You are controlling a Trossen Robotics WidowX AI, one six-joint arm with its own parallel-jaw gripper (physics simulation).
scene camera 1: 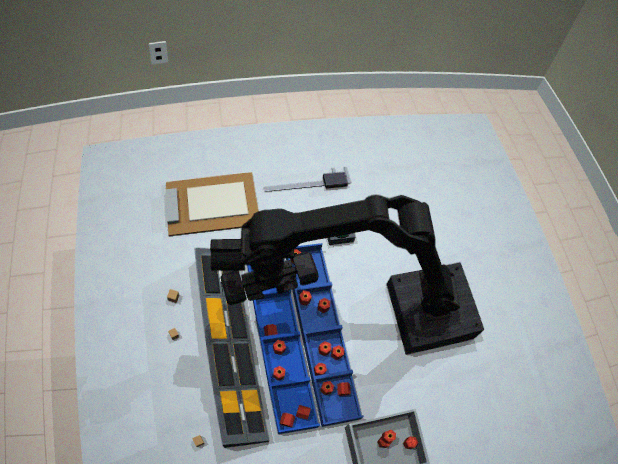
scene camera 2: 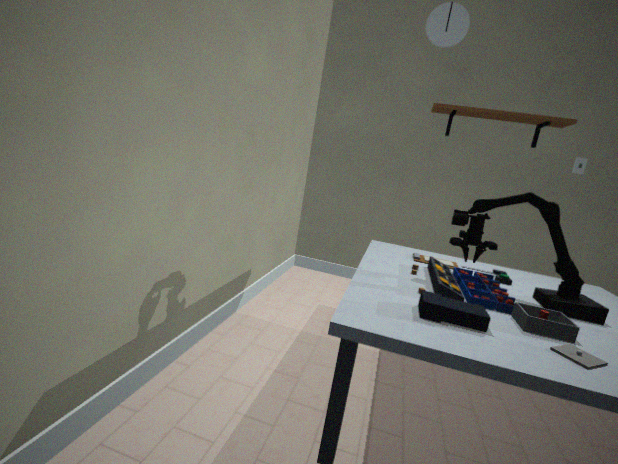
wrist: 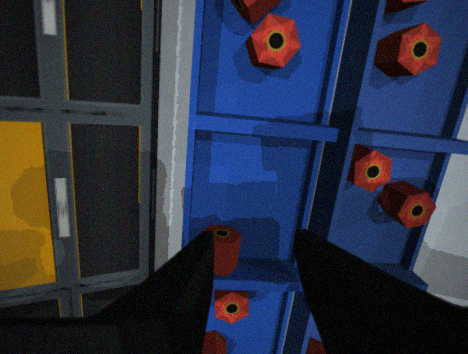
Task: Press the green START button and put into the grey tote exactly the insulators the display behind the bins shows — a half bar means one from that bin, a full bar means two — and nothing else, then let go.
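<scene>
My gripper (scene camera 2: 470, 261) (wrist: 254, 241) is open and empty, above the second bin from the far end of the row beside the display. One red insulator (scene camera 1: 270, 330) (wrist: 226, 250) lies there, beyond the left fingertip in the wrist view. Blue bins (scene camera 1: 296, 433) stand in two rows with more red insulators. The display (scene camera 1: 245, 442) shows a full yellow bar (scene camera 1: 216, 317) and two half bars (scene camera 1: 230, 401) (scene camera 1: 251, 401); its far end is partly hidden. The grey tote (scene camera 1: 351, 442) (scene camera 2: 545, 327) holds red insulators (scene camera 1: 389, 436) (scene camera 1: 411, 442). The green START button (scene camera 2: 502, 274) is beyond the bins.
A clipboard (scene camera 1: 177, 229) and a caliper (scene camera 1: 335, 180) lie at the far side. Small wooden cubes (scene camera 1: 173, 295) (scene camera 1: 173, 334) (scene camera 1: 198, 441) lie behind the display. A black box (scene camera 2: 452, 312) and a thin plate (scene camera 2: 570, 354) are near the tote. The arm's base (scene camera 1: 410, 330) stands opposite the bins.
</scene>
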